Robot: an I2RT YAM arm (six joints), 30 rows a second.
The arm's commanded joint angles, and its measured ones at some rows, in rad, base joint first. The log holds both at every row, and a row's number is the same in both.
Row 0, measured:
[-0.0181 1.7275 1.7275 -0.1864 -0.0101 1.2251]
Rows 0 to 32, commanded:
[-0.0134 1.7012 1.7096 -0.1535 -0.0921 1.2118]
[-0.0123 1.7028 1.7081 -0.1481 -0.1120 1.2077]
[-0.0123 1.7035 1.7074 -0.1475 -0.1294 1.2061]
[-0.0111 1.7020 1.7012 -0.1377 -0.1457 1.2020]
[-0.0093 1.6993 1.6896 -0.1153 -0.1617 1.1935]
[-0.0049 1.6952 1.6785 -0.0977 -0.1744 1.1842]
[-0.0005 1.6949 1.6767 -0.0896 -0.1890 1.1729]
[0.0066 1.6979 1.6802 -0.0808 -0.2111 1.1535]
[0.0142 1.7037 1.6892 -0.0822 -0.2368 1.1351]
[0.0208 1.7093 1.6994 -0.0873 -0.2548 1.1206]
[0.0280 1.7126 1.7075 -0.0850 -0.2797 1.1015]
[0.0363 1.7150 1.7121 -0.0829 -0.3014 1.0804]
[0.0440 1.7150 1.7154 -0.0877 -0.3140 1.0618]
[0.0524 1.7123 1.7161 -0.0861 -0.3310 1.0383]
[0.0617 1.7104 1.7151 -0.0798 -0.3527 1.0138]
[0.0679 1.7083 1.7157 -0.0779 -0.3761 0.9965]
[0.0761 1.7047 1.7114 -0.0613 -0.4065 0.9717]
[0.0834 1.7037 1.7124 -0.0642 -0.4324 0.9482]
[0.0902 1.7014 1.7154 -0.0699 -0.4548 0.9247]
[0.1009 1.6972 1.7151 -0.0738 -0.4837 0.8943]
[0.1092 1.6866 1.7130 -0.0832 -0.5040 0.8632]
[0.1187 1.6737 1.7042 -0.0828 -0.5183 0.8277]
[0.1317 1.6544 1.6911 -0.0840 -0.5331 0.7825]
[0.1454 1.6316 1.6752 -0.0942 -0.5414 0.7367]
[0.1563 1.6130 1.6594 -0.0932 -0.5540 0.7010]
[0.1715 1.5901 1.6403 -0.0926 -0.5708 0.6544]
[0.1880 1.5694 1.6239 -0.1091 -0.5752 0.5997]
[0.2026 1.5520 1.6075 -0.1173 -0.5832 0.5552]
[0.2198 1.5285 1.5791 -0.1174 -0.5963 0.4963]
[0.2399 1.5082 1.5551 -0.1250 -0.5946 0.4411]
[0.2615 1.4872 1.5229 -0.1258 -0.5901 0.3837]
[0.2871 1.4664 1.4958 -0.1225 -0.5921 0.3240]
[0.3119 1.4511 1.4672 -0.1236 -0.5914 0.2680]
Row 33, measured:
[0.2661 1.4872 1.5196 -0.1181 -0.5571 0.5026]
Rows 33 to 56, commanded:
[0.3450 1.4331 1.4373 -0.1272 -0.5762 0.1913]
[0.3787 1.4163 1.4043 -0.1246 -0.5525 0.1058]
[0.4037 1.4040 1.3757 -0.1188 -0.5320 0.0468]
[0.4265 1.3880 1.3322 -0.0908 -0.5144 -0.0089]
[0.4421 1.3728 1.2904 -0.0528 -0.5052 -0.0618]
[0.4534 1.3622 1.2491 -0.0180 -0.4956 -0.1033]
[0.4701 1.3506 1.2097 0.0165 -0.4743 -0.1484]
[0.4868 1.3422 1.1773 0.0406 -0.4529 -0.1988]
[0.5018 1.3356 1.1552 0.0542 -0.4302 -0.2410]
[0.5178 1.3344 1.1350 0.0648 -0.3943 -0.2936]
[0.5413 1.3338 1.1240 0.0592 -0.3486 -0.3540]
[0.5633 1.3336 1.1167 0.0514 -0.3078 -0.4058]
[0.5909 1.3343 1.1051 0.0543 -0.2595 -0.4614]
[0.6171 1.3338 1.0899 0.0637 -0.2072 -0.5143]
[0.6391 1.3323 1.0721 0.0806 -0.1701 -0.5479]
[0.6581 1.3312 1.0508 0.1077 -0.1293 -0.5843]
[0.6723 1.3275 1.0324 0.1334 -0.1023 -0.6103]
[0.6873 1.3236 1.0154 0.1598 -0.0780 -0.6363]
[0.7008 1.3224 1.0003 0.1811 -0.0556 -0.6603]
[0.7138 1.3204 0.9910 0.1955 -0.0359 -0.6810]
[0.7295 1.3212 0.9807 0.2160 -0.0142 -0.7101]
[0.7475 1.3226 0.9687 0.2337 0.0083 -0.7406]
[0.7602 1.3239 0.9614 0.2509 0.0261 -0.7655]
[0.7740 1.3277 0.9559 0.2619 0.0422 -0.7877]
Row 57, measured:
[0.7437 1.3472 0.9714 0.1589 -0.0658 -0.6571]
